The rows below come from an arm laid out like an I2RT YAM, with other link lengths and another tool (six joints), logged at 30 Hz.
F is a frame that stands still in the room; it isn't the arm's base.
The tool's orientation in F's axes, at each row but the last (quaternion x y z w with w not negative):
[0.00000 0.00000 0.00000 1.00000]
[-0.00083 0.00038 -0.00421 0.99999]
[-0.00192 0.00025 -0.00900 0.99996]
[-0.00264 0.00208 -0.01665 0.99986]
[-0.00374 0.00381 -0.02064 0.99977]
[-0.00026 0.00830 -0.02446 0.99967]
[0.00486 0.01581 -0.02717 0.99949]
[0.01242 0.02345 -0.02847 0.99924]
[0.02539 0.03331 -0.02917 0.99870]
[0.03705 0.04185 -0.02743 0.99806]
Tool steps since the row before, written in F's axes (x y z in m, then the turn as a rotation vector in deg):
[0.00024 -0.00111 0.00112 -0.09 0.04 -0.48]
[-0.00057 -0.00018 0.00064 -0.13 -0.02 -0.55]
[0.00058 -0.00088 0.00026 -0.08 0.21 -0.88]
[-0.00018 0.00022 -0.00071 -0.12 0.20 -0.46]
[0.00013 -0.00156 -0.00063 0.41 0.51 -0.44]
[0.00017 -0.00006 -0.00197 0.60 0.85 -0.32]
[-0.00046 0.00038 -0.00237 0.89 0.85 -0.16]
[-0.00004 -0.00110 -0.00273 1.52 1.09 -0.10]
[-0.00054 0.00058 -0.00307 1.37 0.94 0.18]
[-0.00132 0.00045 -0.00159 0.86 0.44 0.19]
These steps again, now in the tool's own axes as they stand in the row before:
[0.00024 -0.00111 0.00112 -0.09 0.04 -0.48]
[-0.00057 -0.00019 0.00064 -0.13 -0.02 -0.55]
[0.00060 -0.00087 0.00026 -0.08 0.21 -0.88]
[-0.00018 0.00022 -0.00071 -0.12 0.20 -0.46]
[0.00020 -0.00155 -0.00064 0.39 0.53 -0.43]
[0.00021 -0.00005 -0.00197 0.56 0.88 -0.31]
[-0.00040 0.00033 -0.00239 0.85 0.90 -0.14]
[0.00015 -0.00116 -0.00270 1.46 1.17 -0.06]
[-0.00036 0.00040 -0.00312 1.30 1.03 0.22]
[-0.00120 0.00026 -0.00172 0.82 0.50 0.23]

